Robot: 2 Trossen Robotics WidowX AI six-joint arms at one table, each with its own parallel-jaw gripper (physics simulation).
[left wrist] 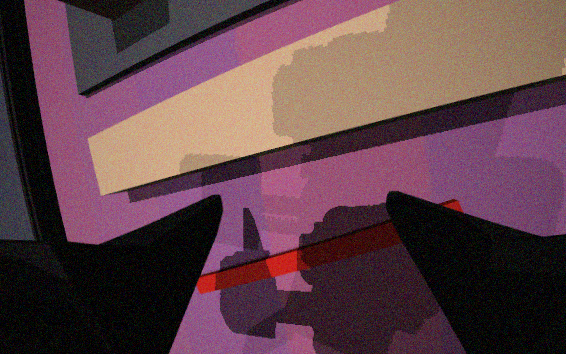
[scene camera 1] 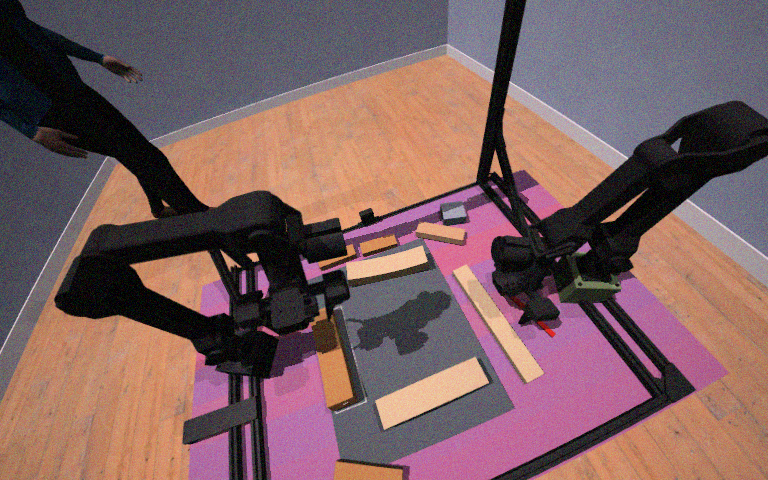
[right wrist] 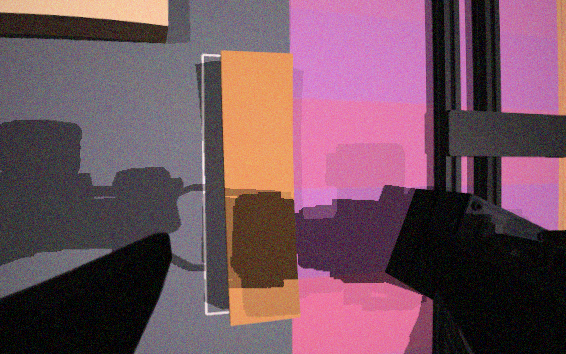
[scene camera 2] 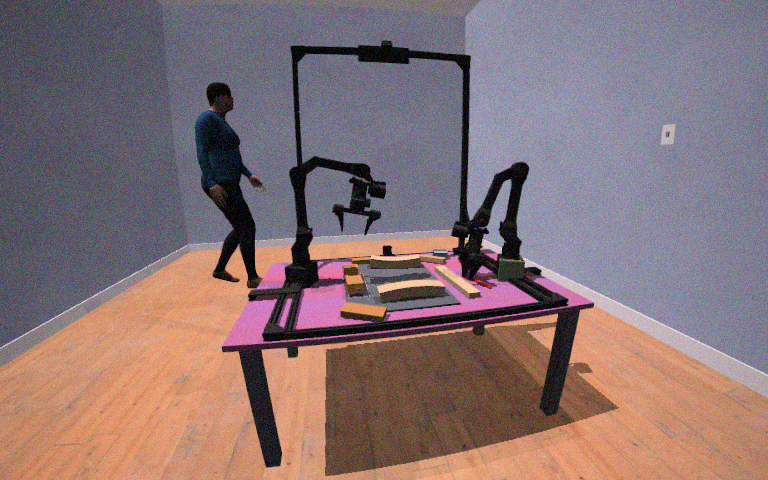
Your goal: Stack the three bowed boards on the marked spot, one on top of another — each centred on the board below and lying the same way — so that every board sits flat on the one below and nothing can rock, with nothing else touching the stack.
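Frame: origin at the left arm's base, x back, y down, z right, level; millimetres.
Where they show: left gripper, fingertip midpoint: point(left wrist: 304, 201) point(scene camera 1: 510, 308) point(scene camera 2: 466, 278); right gripper, fingertip midpoint: point(right wrist: 297, 243) point(scene camera 2: 353, 233); left arm's base, link origin: point(scene camera 1: 592, 269) point(scene camera 2: 510, 257); right arm's base, link origin: point(scene camera 1: 239, 350) point(scene camera 2: 301, 264).
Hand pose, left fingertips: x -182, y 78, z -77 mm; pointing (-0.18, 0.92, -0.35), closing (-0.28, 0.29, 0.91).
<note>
Each offset is from my left fingertips to the top centre of the thing. "spot": to the spot under its first point. Level surfaces: height alone.
An orange bowed board @[dz -149, dx -444, dy -41 mm] point(scene camera 1: 336, 373) point(scene camera 2: 354, 284) point(right wrist: 257, 120) lies along the white outline @[spot: dz -157, dx -386, dy +8 mm] point(right wrist: 203, 150) at the grey mat's edge, covering part of the outline. A pale bowed board @[dz -207, dx -195, dy -43 mm] point(scene camera 1: 430, 390) point(scene camera 2: 412, 289) point(right wrist: 85, 7) lies arched on the mat's near part; another @[dz +106, dx -328, dy -44 mm] point(scene camera 1: 387, 267) point(scene camera 2: 395, 261) lies at its far part. The boards lie apart. My left gripper point(scene camera 2: 468, 276) point(left wrist: 304, 201) is open and empty, low over the table beside a long pale straight board point(scene camera 1: 498, 325) point(scene camera 2: 457, 281) point(left wrist: 225, 110). My right gripper point(scene camera 2: 354, 232) point(right wrist: 297, 243) is open and empty, high above the orange board; its right finger blends into black in its wrist view.
A red stick @[dz +7, dx +38, dy +8 mm] point(scene camera 1: 545, 328) point(scene camera 2: 482, 283) point(left wrist: 285, 262) lies beneath the left fingers. An orange block @[dz -380, dx -320, dy -17 mm] point(scene camera 1: 370, 469) point(scene camera 2: 362, 312) lies in front. Orange blocks @[dz +194, dx -371, dy -7 mm] point(scene camera 1: 378, 244), a pale block @[dz +241, dx -177, dy -14 mm] point(scene camera 1: 440, 233) and a grey block @[dz +318, dx -135, dy -22 mm] point(scene camera 1: 453, 212) lie behind the mat @[dy +8 mm] point(scene camera 1: 447, 322).
</note>
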